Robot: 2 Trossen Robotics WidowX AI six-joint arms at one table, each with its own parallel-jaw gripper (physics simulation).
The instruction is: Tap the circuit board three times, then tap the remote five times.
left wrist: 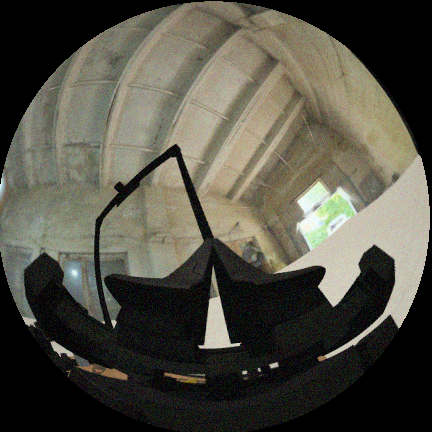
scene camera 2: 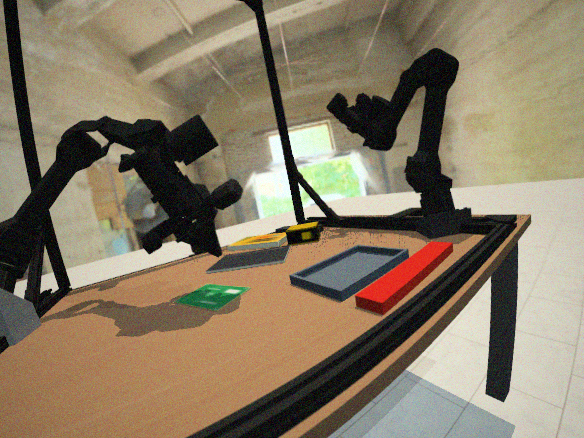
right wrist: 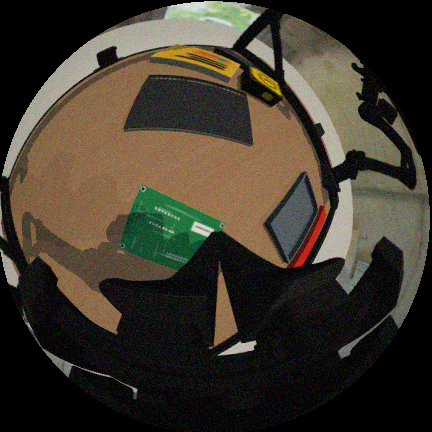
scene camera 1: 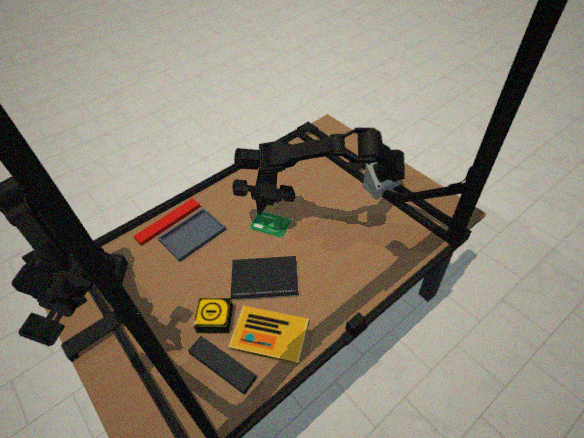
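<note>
The green circuit board lies flat on the table. My right gripper is shut and empty, pointing down a short way above the board; the two are apart, and its shadow falls partly across the board. The remote, a narrow dark bar, lies flat near the lower edge of the table in scene camera 1; I cannot make it out in scene camera 2. My left gripper is shut and empty, raised well away from the board and remote, facing the room.
A dark notebook lies mid-table. A yellow book and a tape measure lie beside the remote. A blue-grey tray and a red bar lie side by side. Black frame posts rise around the table.
</note>
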